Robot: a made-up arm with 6 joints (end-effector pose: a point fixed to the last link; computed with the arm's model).
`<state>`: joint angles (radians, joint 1 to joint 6).
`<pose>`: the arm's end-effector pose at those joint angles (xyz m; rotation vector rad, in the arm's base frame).
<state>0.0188 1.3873 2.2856 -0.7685 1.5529 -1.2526</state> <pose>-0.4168 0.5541 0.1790 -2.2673 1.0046 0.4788</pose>
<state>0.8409 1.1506 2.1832 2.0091 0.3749 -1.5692</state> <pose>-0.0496 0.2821 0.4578 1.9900 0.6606 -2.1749</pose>
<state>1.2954 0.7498 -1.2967 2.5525 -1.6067 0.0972</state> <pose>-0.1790 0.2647 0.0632 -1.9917 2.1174 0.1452</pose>
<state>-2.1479 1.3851 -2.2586 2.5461 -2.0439 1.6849</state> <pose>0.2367 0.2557 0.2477 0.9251 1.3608 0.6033</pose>
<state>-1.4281 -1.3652 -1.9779 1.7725 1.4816 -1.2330</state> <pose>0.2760 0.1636 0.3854 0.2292 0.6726 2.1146</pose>
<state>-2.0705 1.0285 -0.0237 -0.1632 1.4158 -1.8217</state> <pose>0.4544 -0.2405 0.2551 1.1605 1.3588 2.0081</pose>
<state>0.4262 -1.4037 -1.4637 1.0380 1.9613 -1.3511</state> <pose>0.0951 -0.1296 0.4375 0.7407 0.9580 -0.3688</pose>
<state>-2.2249 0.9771 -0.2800 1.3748 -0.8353 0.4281</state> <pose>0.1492 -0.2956 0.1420 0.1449 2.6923 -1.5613</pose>
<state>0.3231 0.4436 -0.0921 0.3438 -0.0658 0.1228</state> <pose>-0.4778 0.3251 0.5681 -0.7933 -0.6525 -0.0451</pose>
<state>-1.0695 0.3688 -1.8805 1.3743 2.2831 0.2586</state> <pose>0.0998 -0.2970 0.4343 1.2112 -1.4239 0.0204</pose>
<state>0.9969 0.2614 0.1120 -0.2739 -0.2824 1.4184</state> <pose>-0.3865 0.5268 0.6108 -1.3121 -1.3809 -1.1136</pose>
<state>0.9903 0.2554 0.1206 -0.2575 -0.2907 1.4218</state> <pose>-0.3823 0.5273 0.6141 -1.3233 -1.3739 -1.1000</pose>
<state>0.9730 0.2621 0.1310 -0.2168 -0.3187 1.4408</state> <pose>-0.3782 0.5327 0.6136 -1.3553 -1.3943 -1.0515</pose>
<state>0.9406 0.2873 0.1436 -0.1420 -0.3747 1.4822</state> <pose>-0.3749 0.5445 0.6063 -1.4128 -1.4536 -0.9528</pose>
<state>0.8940 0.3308 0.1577 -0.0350 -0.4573 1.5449</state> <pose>-0.3734 0.5615 0.5898 -1.4854 -1.5482 -0.8045</pose>
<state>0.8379 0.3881 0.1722 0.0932 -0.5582 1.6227</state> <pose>-0.3743 0.5798 0.5632 -1.5563 -1.6645 -0.6212</pose>
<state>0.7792 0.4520 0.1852 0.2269 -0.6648 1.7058</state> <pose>-0.3775 0.5953 0.5291 -1.6109 -1.7839 -0.4268</pose>
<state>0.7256 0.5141 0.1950 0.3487 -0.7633 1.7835</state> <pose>-0.3819 0.6054 0.4930 -1.6440 -1.8898 -0.2484</pose>
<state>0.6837 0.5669 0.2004 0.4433 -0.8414 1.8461</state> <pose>-0.3864 0.6102 0.4611 -1.6592 -1.9723 -0.1091</pose>
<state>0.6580 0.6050 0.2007 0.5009 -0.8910 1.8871</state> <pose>-0.3906 0.6119 0.4383 -1.6644 -2.0289 -0.0216</pose>
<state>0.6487 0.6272 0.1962 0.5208 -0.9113 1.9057</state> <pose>-0.3946 0.6122 0.4257 -1.6655 -2.0629 0.0150</pose>
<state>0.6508 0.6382 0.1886 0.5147 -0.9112 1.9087</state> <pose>-0.3986 0.6123 0.4204 -1.6655 -2.0821 0.0169</pose>
